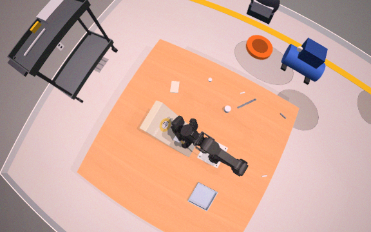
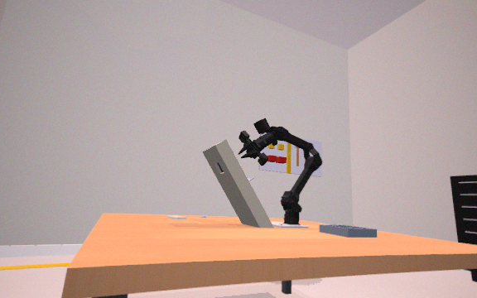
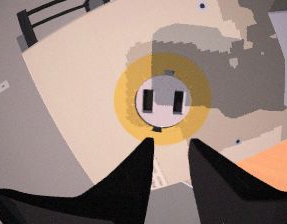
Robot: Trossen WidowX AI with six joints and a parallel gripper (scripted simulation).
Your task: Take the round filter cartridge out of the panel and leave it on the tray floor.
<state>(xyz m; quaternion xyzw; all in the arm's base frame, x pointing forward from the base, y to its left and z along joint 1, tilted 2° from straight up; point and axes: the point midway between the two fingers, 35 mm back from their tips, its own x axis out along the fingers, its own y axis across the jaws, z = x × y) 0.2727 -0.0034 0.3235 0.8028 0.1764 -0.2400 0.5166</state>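
Right now the round filter cartridge is 6 cm ahead of my gripper tip and 4 cm below it. The rest, counted from my gripper tip: white card 31 cm to the right, 31 cm below, 20 cm ahead; white knob 34 cm to the right, 30 cm below, 22 cm behind; grey tray 37 cm behind, 31 cm below, 28 cm to the left.
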